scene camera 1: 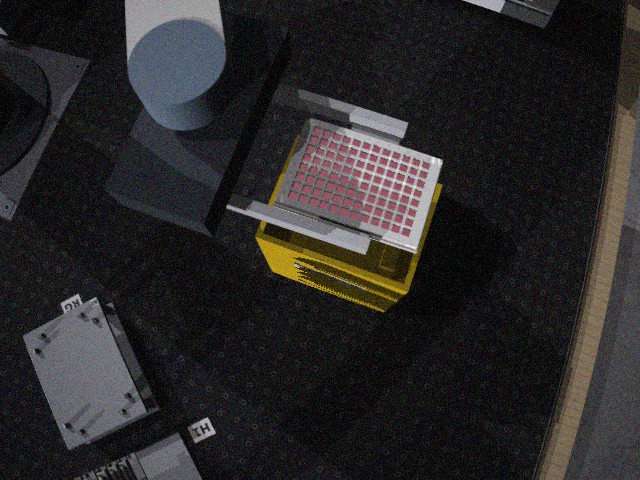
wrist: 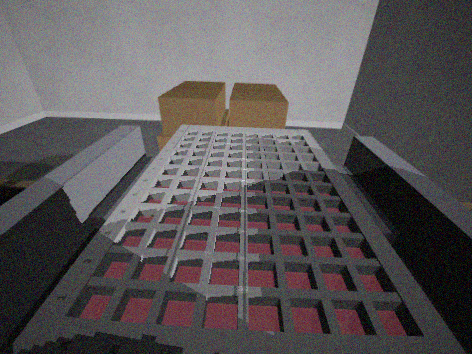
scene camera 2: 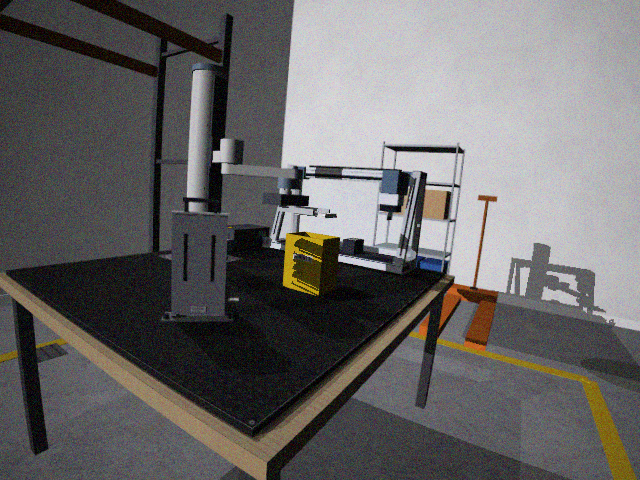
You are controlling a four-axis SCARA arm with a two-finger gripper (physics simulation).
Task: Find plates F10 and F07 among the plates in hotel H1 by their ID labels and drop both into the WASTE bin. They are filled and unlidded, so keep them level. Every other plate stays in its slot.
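Places are measured from the arm's base along level axes (x ahead, y left, z up), in metres.
Where they show: gripper, fingertip midpoint: (scene camera 1: 387,187) (wrist: 244,150) (scene camera 2: 321,212).
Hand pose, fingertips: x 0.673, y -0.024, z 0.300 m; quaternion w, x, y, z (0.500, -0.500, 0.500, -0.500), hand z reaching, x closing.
Each offset is from my fingertips to the top centre of the thing. "*": to the spot under its first point.
My gripper (scene camera 1: 386,188) (scene camera 2: 324,212) (wrist: 244,150) is shut on a white plate @[dx -0.023, dy +0.000, dz -0.002 m] (scene camera 1: 361,180) (wrist: 245,215) with reddish filled wells and no lid. The plate looks level. Its ID label does not show. It is held above the yellow WASTE bin @[dx -0.026, dy -0.002, dz -0.088 m] (scene camera 1: 330,289) (scene camera 2: 310,263) and covers most of the bin's opening in scene camera 1. Hotel H1 @[* dx -0.153, dy -0.347, dz -0.280 m] (scene camera 1: 168,459) shows in part at the bottom of scene camera 1, beside its H1 tag @[* dx -0.126, dy -0.293, dz -0.287 m] (scene camera 1: 201,429). In scene camera 2 the hotel is the grey tower @[* dx -0.082, dy -0.468, dz -0.137 m] (scene camera 2: 199,263). Labels of the plates inside cannot be read.
A grey stand (scene camera 1: 85,372) with an RG tag @[dx -0.366, dy -0.204, dz -0.287 m] (scene camera 1: 71,303) is at the lower left in scene camera 1. The arm's blue-capped joint (scene camera 1: 178,62) is left of the bin. A gantry frame (scene camera 2: 413,222) stands behind the bin. The table's wooden edge (scene camera 1: 594,310) runs along the right.
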